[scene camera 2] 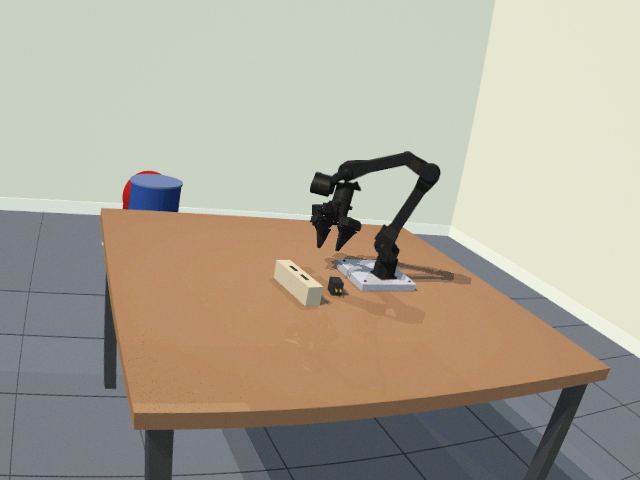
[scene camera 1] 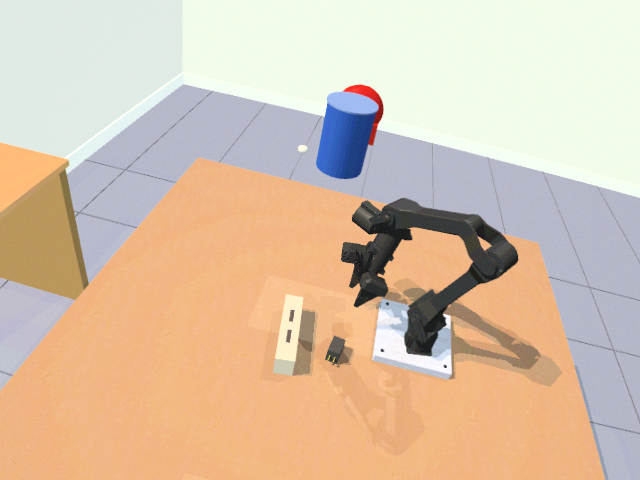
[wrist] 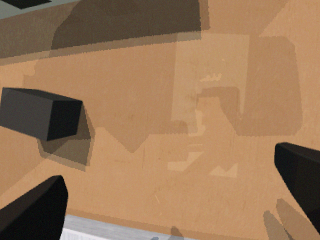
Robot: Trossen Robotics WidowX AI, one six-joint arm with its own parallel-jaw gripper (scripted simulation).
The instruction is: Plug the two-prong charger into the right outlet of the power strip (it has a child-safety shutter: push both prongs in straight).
Labels:
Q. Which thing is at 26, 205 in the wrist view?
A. The gripper.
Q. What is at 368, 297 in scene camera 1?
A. The gripper.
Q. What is the gripper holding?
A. Nothing.

